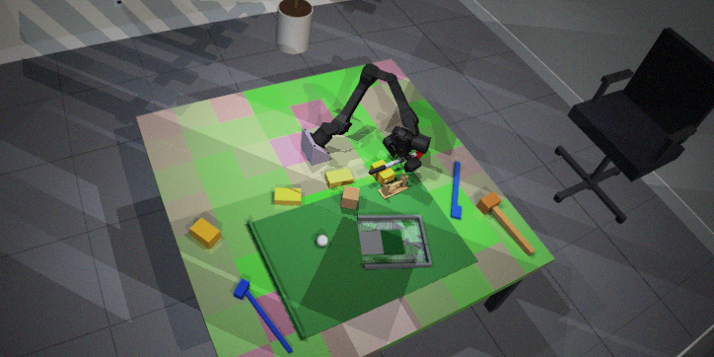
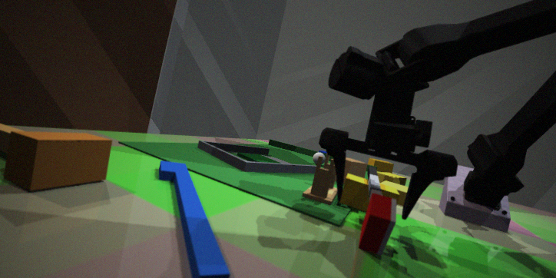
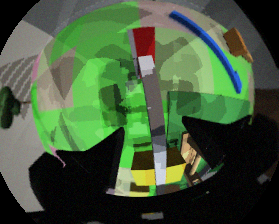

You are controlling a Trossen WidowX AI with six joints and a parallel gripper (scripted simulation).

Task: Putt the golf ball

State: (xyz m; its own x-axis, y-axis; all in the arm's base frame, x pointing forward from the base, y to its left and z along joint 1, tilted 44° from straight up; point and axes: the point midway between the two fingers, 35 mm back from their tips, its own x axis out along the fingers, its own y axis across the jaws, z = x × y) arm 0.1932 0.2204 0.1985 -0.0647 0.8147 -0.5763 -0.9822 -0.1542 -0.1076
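Right now my gripper tip is 10 cm short of the wooden stand, 8 cm to the left of it and 1 cm below it. Also, from my gripper tip: white golf ball (24 cm ahead, 45 cm to the right); red putter (2 cm to the right, 2 cm above); tan cube (10 cm ahead, 28 cm to the right, 1 cm above).
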